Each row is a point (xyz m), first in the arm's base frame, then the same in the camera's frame.
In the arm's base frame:
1: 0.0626 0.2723 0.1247
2: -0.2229 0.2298 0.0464
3: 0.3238 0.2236 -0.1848
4: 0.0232 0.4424 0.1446
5: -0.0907 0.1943 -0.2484
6: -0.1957 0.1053 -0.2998
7: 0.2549 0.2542 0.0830
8: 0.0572 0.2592 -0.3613
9: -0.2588 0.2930 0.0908
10: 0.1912 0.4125 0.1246
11: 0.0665 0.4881 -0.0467
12: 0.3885 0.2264 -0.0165
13: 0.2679 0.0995 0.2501
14: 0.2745 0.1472 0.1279
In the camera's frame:
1: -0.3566 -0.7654 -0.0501
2: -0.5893 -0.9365 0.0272
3: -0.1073 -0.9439 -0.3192
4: -0.4713 -0.6615 -0.1334
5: -0.4598 -1.1359 -0.1944
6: -0.5111 -1.2593 -0.1333
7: -0.1790 -0.7480 -0.1351
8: -0.3615 -1.1357 -0.3651
9: -0.6502 -0.8770 0.0287
10: -0.3093 -0.6425 -0.1874
11: -0.4571 -0.7630 -0.3067
12: -0.0494 -0.7974 -0.2314
13: -0.0925 -0.7120 0.0729
14: -0.1107 -0.7723 -0.0424

